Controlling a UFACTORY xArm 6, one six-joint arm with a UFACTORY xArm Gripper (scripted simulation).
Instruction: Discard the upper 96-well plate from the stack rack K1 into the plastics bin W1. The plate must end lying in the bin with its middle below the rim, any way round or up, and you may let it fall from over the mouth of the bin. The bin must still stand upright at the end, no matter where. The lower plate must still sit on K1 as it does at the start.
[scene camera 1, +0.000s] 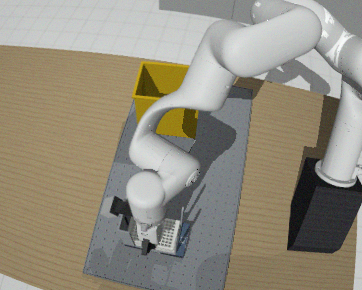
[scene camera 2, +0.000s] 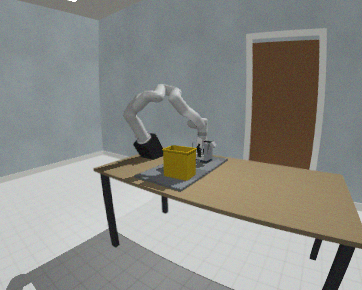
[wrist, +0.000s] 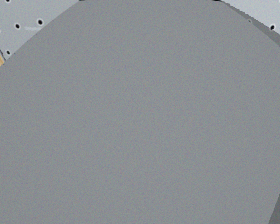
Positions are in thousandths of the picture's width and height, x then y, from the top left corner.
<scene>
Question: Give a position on a yellow plastics bin W1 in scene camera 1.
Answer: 427, 278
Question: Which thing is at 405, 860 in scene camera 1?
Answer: My gripper.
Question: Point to a yellow plastics bin W1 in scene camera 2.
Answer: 496, 560
</scene>
